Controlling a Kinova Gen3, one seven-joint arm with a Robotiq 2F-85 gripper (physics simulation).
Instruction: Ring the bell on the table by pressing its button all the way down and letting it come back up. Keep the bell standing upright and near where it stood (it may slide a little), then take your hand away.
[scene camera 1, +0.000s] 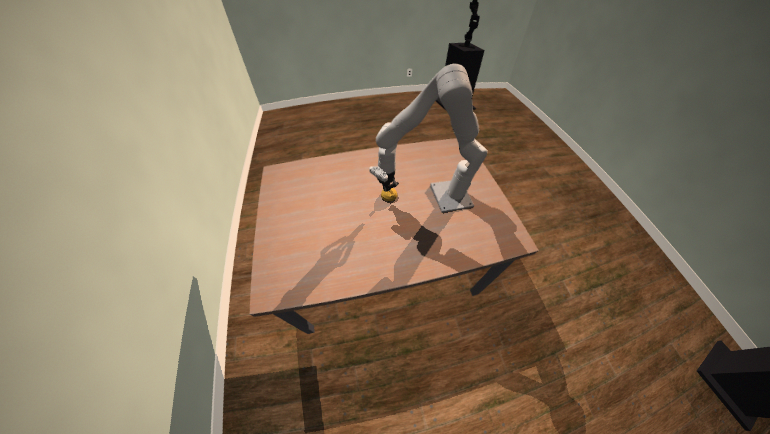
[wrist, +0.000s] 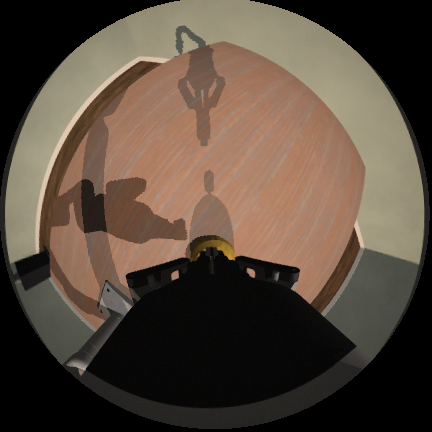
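Seen in the pictures: gripper, fingertip midpoint: (scene camera 1: 386, 190) (wrist: 210, 253); arm's base at its link origin: (scene camera 1: 455, 192).
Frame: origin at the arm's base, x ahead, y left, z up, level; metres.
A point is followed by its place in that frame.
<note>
A yellow, rounded bell (scene camera 1: 389, 196) {x 0.339, y -0.090, z 0.017 m} (wrist: 226, 247) {x 0.362, y -0.126, z 0.014 m} stands upright on the wooden table (scene camera 1: 301, 215) {x 0.780, y -0.169, z -0.016 m} (wrist: 280, 150) {x 0.594, y -0.150, z -0.016 m}, left of the robot's base. In the wrist view part of it shows beyond the fingertips; its button is hidden behind the fingers, but the button's shadow stands up from the bell's shadow. My gripper (scene camera 1: 389, 187) {x 0.356, y -0.096, z 0.062 m} (wrist: 210, 253) {x 0.356, y -0.096, z 0.062 m} is shut and empty and points down right over the bell. In the wrist view a lit gap lies between the shadow of the fingertips and the shadow of the button, so the fingers are a little above it, apart.
The robot's base plate (scene camera 1: 446, 203) {x 0.083, y 0.044, z -0.002 m} (wrist: 116, 299) {x 0.095, y 0.035, z -0.001 m} is bolted to the table right of the bell. A black pedestal (scene camera 1: 474, 55) with a dark jointed arm stands behind the table. Another black block (scene camera 1: 738, 388) is at the lower right. Arm shadows cross the table.
</note>
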